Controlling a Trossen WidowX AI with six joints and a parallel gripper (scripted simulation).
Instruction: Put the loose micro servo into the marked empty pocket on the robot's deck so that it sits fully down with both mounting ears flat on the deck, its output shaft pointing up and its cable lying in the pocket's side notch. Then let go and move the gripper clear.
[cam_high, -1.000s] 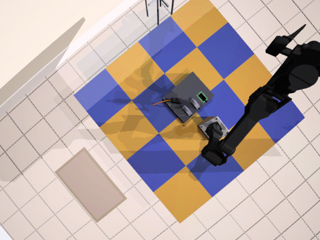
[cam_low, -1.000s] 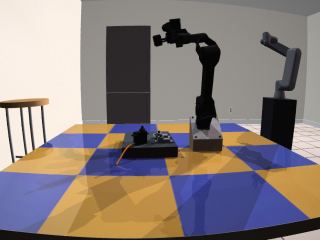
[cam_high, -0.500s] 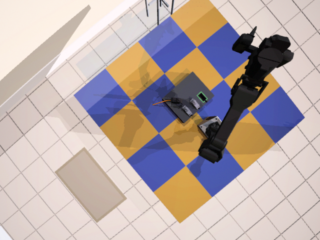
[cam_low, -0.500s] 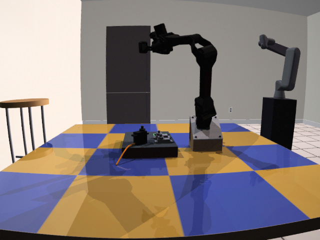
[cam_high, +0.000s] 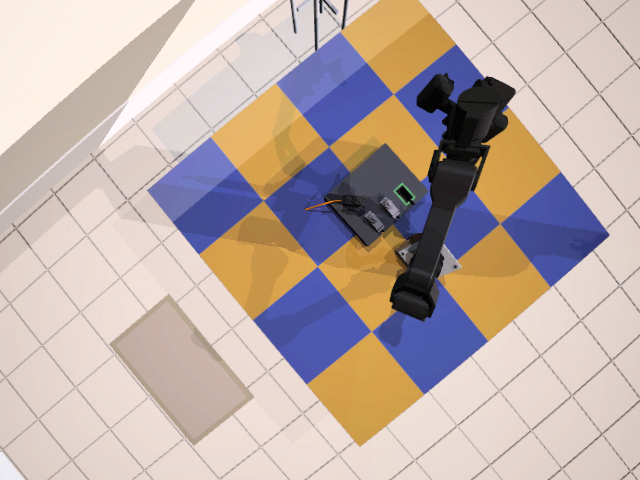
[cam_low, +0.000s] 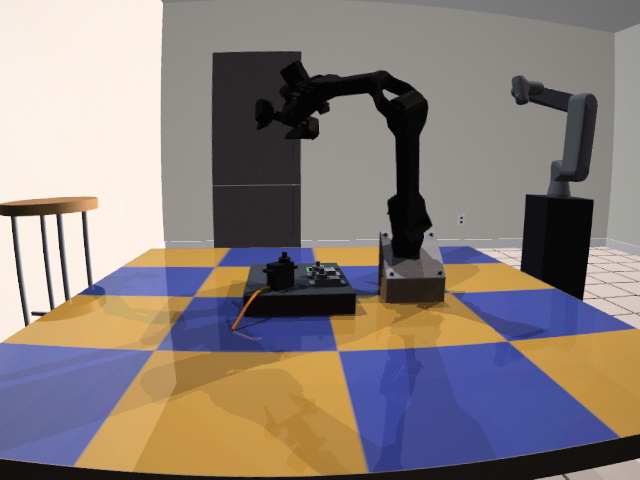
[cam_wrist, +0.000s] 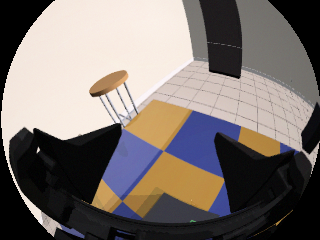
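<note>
Now: gripper tip 4 cm past the dark robot deck, 18 cm to the right of it and 39 cm above it.
</note>
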